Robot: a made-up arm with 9 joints.
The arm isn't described. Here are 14 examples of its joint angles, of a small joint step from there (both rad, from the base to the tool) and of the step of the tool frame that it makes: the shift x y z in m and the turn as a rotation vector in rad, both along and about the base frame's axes.
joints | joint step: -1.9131 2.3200 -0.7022 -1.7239 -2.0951 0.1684 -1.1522 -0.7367 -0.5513 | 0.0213 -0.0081 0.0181 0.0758 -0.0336 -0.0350 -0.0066 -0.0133 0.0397
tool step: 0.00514 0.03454 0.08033 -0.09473 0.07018 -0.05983
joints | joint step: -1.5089 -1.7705 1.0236 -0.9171 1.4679 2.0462 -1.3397 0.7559 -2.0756 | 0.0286 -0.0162 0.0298 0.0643 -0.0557 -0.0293 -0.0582 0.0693 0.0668
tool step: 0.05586 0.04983 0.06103 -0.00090 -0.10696 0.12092
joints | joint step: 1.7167 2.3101 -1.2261 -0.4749 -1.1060 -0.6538 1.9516 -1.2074 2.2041 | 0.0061 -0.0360 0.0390 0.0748 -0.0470 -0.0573 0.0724 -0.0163 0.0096
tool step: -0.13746 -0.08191 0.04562 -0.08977 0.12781 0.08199
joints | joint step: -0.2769 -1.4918 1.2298 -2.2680 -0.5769 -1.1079 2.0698 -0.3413 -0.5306 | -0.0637 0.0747 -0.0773 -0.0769 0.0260 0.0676 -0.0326 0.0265 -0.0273
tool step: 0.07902 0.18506 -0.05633 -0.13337 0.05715 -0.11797
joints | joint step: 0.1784 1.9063 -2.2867 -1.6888 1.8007 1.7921 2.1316 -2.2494 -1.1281 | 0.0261 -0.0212 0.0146 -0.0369 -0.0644 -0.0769 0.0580 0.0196 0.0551
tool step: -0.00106 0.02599 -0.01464 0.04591 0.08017 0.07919
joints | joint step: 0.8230 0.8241 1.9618 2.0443 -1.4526 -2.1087 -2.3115 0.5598 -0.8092 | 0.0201 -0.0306 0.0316 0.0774 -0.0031 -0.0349 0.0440 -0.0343 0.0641
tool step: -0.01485 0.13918 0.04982 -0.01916 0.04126 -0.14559
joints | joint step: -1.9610 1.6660 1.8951 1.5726 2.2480 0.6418 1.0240 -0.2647 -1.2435 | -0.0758 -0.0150 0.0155 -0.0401 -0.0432 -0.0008 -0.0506 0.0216 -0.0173
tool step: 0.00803 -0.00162 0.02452 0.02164 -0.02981 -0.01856
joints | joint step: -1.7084 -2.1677 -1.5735 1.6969 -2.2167 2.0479 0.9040 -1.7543 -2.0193 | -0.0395 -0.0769 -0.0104 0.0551 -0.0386 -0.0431 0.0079 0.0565 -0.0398
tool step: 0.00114 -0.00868 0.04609 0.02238 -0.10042 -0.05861
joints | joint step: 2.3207 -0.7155 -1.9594 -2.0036 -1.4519 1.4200 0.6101 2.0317 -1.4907 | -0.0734 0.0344 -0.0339 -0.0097 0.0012 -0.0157 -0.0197 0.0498 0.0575
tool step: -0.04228 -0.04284 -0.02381 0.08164 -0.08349 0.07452
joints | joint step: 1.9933 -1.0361 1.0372 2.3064 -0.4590 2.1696 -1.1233 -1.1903 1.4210 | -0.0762 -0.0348 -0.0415 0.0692 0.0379 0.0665 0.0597 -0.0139 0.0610
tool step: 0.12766 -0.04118 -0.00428 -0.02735 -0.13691 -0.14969
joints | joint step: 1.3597 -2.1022 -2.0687 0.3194 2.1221 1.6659 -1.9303 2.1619 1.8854 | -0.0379 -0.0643 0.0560 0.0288 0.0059 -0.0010 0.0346 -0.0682 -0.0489
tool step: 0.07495 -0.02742 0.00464 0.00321 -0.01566 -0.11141
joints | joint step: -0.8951 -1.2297 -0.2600 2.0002 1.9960 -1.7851 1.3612 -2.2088 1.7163 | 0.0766 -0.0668 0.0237 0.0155 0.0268 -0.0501 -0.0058 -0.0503 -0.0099
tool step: -0.04701 -0.01292 0.03283 0.06452 0.01962 0.12639
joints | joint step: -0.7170 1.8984 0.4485 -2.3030 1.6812 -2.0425 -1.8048 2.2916 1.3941 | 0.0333 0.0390 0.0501 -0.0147 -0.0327 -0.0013 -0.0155 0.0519 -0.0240
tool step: -0.01739 -0.02039 -0.02120 -0.00463 0.09950 -0.06601
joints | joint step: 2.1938 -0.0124 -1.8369 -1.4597 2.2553 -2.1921 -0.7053 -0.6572 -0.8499 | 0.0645 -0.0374 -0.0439 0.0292 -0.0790 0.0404 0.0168 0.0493 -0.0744
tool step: 0.00639 -0.03036 0.07512 0.01945 0.02833 -0.03567
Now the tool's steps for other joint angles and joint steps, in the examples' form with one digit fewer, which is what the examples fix.
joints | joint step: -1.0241 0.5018 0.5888 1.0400 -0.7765 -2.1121 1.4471 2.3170 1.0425 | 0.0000 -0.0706 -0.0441 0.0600 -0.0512 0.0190 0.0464 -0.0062 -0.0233
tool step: 0.0476 0.0390 0.0003 0.0598 -0.0286 0.0258
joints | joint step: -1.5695 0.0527 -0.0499 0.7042 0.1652 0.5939 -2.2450 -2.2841 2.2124 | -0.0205 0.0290 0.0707 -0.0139 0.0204 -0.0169 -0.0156 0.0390 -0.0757
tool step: 0.0144 -0.0155 -0.0441 -0.1052 -0.0324 0.0044
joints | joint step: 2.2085 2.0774 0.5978 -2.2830 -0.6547 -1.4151 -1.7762 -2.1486 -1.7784 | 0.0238 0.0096 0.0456 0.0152 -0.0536 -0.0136 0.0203 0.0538 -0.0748
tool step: -0.0037 0.0212 0.0259 -0.0324 0.0146 0.0757
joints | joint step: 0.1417 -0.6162 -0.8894 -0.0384 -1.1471 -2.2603 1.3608 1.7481 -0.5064 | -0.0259 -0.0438 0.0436 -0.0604 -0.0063 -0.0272 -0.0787 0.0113 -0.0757
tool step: -0.0462 -0.0691 0.0307 0.1536 -0.0776 0.0808
